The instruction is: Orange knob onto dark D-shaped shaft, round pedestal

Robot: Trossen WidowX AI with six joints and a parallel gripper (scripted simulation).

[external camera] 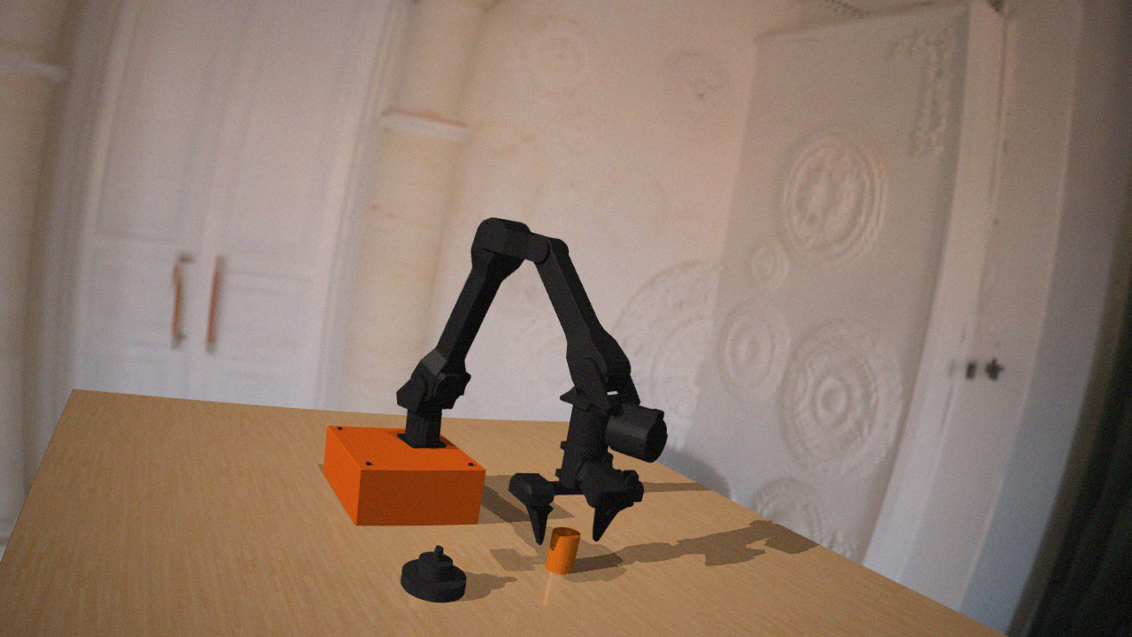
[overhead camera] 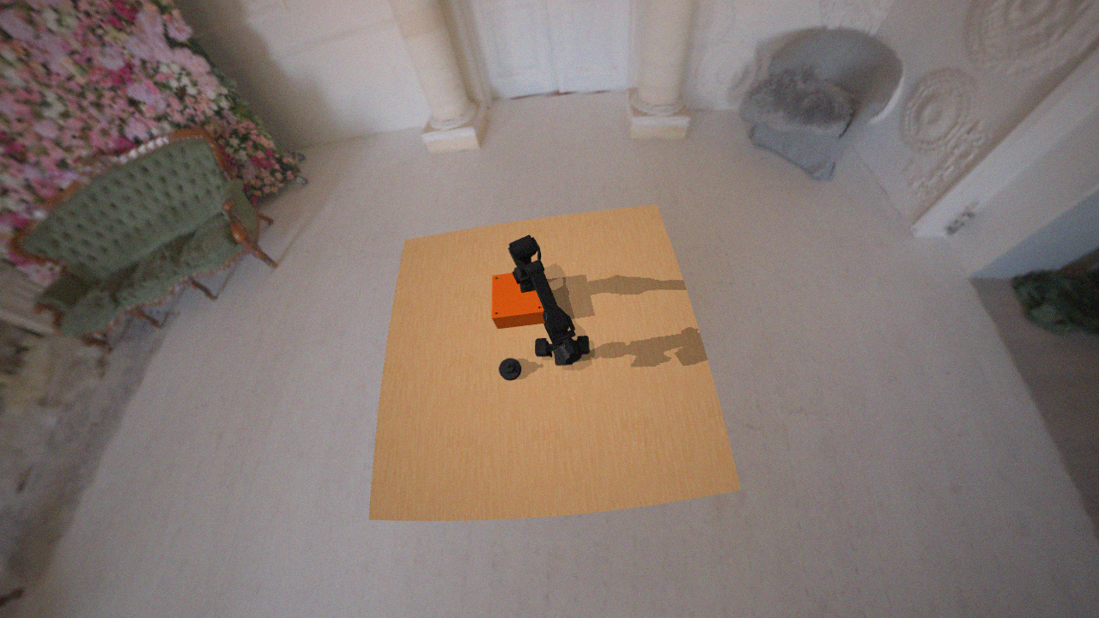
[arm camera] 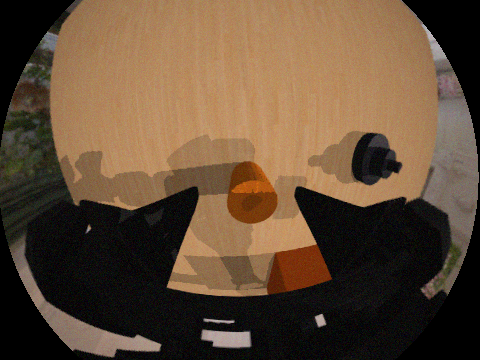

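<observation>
My gripper tip is 20 mm above the orange knob. The rest, counted from my gripper tip: pedestal 210 mm to the right, 20 mm below.
</observation>
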